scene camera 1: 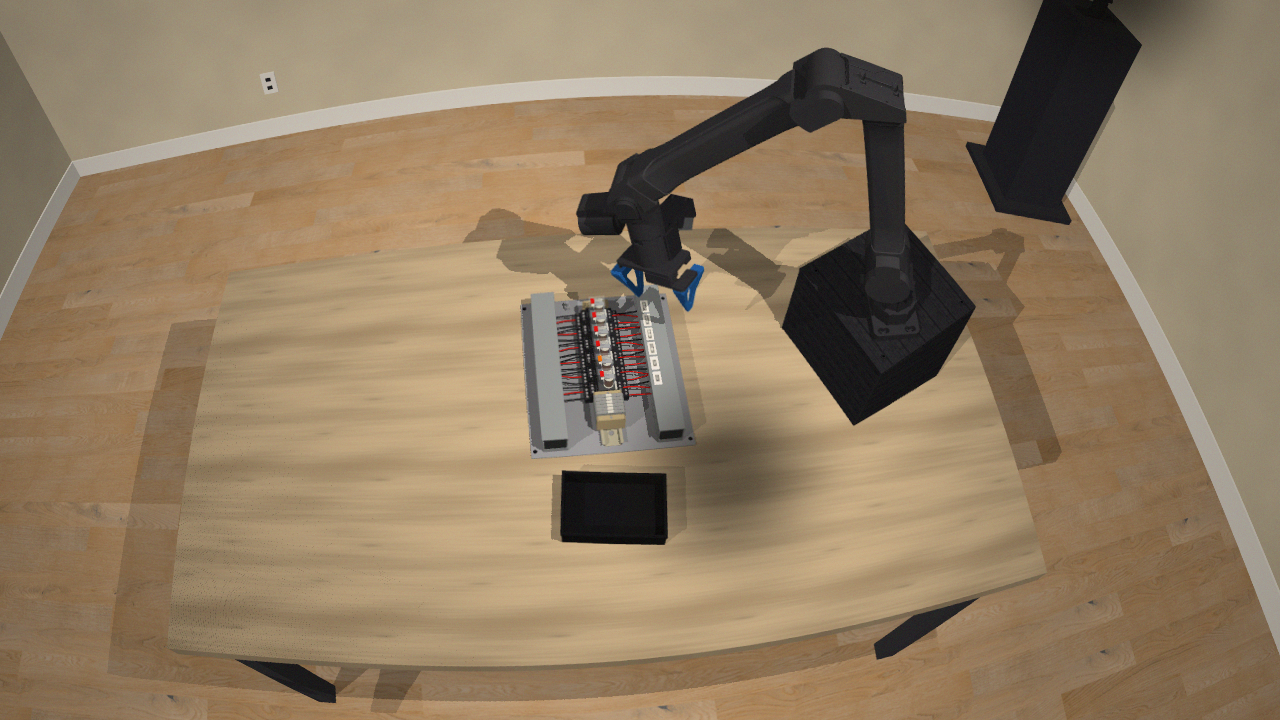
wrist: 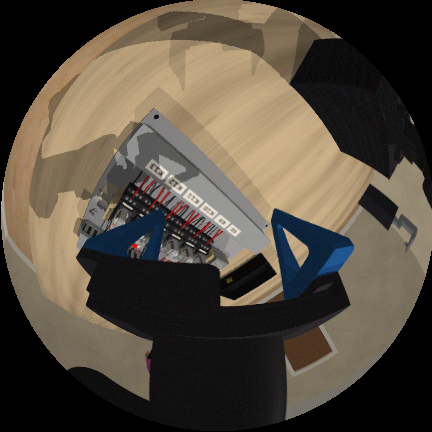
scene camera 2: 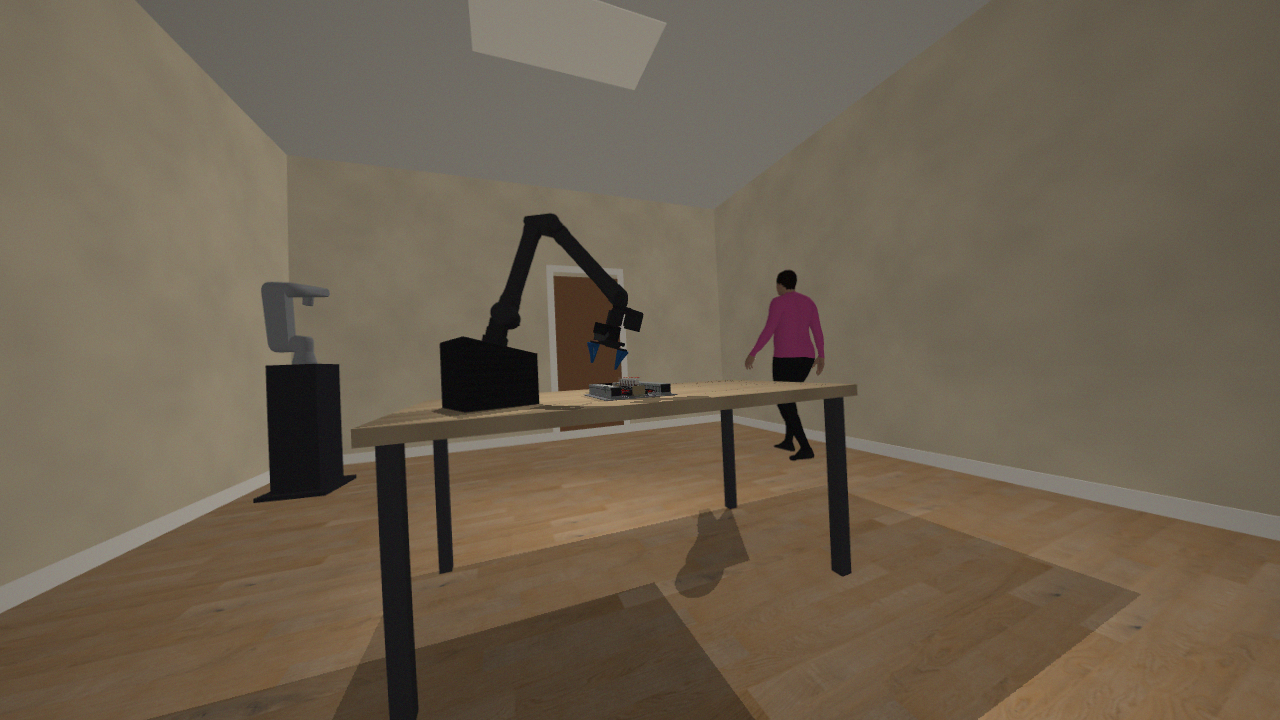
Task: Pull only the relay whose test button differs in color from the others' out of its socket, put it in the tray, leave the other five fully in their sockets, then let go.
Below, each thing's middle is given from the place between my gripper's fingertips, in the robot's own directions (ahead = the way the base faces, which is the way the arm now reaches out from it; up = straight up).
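Grey panel (scene camera 1: 639,434): my gripper 12 cm above it, 6 cm to the right of it, 10 cm short of it.
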